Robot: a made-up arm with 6 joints.
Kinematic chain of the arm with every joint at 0, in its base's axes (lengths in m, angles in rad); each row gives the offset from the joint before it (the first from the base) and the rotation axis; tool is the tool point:
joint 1: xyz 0 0 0.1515 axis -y
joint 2: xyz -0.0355 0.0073 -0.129 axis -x
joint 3: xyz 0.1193 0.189 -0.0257 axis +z
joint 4: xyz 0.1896 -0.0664 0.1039 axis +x
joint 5: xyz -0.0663 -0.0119 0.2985 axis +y
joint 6: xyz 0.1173 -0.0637 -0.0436 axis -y
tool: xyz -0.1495 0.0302 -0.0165
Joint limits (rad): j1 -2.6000..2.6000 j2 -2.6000..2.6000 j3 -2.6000..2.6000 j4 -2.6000..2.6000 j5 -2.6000..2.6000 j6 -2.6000..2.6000
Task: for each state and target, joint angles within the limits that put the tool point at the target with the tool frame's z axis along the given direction. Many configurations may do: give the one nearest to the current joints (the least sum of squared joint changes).
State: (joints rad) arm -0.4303 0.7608 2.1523 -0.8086 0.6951 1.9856
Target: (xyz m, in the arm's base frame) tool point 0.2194 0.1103 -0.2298 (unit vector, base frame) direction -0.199 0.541 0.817
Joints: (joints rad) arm 0.2709 1.7060 2.0810 -0.7807 1.0561 1.9893
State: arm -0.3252 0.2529 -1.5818 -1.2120 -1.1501 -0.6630
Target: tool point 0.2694 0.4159 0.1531 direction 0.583 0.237 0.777
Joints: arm -0.0363 1.0390 -1.5647 -0.7356 -0.8033 -1.4108
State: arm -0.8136 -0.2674 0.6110 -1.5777 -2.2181 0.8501
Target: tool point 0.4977 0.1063 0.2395 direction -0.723 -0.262 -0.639
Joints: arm -1.0493 -1.0116 0.4252 -1.2809 -2.2341 0.6946
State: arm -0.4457 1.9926 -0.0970 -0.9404 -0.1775 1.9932
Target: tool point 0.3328 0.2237 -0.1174 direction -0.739 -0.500 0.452
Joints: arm -0.3674 1.5070 -0.5923 -0.9120 0.1042 2.6000
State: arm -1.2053 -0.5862 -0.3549 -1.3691 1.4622 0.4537
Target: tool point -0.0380 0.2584 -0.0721 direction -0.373 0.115 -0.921
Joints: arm -1.7983 -0.2499 -0.9990 -1.7752 1.0679 0.5791
